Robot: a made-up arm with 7 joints.
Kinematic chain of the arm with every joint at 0, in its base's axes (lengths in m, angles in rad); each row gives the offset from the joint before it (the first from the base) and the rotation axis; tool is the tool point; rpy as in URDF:
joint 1: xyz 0 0 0.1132 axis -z
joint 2: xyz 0 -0.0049 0.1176 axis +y
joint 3: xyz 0 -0.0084 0.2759 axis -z
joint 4: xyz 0 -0.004 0.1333 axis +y
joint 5: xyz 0 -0.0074 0.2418 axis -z
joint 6: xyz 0 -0.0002 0.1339 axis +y
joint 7: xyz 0 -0.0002 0.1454 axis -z
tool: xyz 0 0 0 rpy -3.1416 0 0
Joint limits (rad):
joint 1: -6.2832..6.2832
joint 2: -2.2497..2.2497
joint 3: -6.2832..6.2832
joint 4: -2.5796..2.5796
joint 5: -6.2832..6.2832
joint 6: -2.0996..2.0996
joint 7: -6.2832..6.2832
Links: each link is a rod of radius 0.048 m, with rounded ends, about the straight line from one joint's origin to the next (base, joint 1, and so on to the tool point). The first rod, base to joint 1, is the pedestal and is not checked.
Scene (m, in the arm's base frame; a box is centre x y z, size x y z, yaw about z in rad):
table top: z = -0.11
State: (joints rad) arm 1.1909 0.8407 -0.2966 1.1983 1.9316 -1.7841 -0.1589
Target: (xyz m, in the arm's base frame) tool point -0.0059 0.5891 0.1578
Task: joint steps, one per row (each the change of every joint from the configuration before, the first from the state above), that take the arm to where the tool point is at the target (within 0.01 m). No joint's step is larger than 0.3 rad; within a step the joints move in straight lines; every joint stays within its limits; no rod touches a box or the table.
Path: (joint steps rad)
1: 0.0401 -0.2493 0.0114 -0.2842 -0.0967 -0.0394 0.0000
2: 0.0402 -0.2493 0.0113 -0.2841 -0.0967 -0.0395 0.0000
3: 0.0401 -0.2493 0.0114 -0.2842 -0.0967 -0.0394 0.0000
4: 0.0402 -0.2493 0.0113 -0.2841 -0.0967 -0.0394 0.0000
5: 0.0401 -0.2493 0.0114 -0.2842 -0.0967 -0.0395 0.0000
6: 0.0402 -0.2494 0.0113 -0.2841 -0.0967 -0.0394 0.0000
7: 0.0401 -0.2493 0.0114 -0.2842 -0.0967 -0.0395 0.0000
8: 0.0402 -0.2493 0.0113 -0.2841 -0.0967 -0.0394 0.0000

